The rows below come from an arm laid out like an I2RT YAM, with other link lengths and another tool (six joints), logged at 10 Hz.
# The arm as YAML. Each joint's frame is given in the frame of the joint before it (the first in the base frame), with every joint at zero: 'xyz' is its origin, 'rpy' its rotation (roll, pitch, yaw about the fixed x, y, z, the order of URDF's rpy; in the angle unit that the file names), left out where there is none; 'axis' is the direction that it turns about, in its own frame. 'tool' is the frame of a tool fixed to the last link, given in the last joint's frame.
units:
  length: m
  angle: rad
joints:
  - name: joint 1
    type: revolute
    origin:
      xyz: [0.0, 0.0, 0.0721]
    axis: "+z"
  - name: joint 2
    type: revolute
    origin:
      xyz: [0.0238, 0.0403, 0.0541]
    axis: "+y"
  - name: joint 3
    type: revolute
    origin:
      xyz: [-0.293, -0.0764, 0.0]
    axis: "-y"
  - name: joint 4
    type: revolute
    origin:
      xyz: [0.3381, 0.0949, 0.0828]
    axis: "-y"
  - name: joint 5
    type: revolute
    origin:
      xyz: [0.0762, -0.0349, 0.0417]
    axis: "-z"
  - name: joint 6
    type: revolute
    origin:
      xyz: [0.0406, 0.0, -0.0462]
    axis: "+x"
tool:
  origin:
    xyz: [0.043, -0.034, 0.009]
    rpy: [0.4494, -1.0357, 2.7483]
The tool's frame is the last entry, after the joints.
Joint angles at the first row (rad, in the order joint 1, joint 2, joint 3, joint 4, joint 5, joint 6):
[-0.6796 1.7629 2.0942 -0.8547 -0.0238 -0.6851]
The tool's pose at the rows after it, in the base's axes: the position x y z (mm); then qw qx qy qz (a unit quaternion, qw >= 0):
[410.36, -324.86, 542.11, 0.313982, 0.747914, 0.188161, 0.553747]
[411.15, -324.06, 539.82, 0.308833, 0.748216, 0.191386, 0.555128]
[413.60, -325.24, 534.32, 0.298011, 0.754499, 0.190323, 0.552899]
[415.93, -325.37, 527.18, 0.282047, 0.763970, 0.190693, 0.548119]
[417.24, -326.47, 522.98, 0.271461, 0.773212, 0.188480, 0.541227]
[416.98, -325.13, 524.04, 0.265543, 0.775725, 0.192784, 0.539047]
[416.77, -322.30, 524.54, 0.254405, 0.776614, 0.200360, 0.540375]
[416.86, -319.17, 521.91, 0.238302, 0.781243, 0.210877, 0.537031]
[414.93, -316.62, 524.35, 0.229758, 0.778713, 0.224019, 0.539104]
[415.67, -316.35, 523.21, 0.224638, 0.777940, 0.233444, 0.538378]
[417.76, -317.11, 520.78, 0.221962, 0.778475, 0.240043, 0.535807]
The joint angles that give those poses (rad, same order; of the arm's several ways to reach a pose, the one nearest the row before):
[-0.6796 1.7625 2.0924 -0.8556 -0.0214 -0.6898]
[-0.6793 1.7595 2.0836 -0.8547 -0.0322 -0.6934]
[-0.6795 1.7707 2.0907 -0.8740 -0.0417 -0.6908]
[-0.6791 1.7829 2.0996 -0.9067 -0.0547 -0.6915]
[-0.6794 1.8001 2.1219 -0.9434 -0.0566 -0.6907]
[-0.6794 1.8058 2.1382 -0.9659 -0.0638 -0.6994]
[-0.6795 1.8066 2.1471 -0.9868 -0.0853 -0.7113]
[-0.6796 1.8097 2.1551 -1.0201 -0.1076 -0.7318]
[-0.6838 1.8048 2.1591 -1.0343 -0.1336 -0.7571]
[-0.6857 1.8060 2.1588 -1.0391 -0.1466 -0.7764]
[-0.6857 1.8116 2.1597 -1.0408 -0.1502 -0.7907]

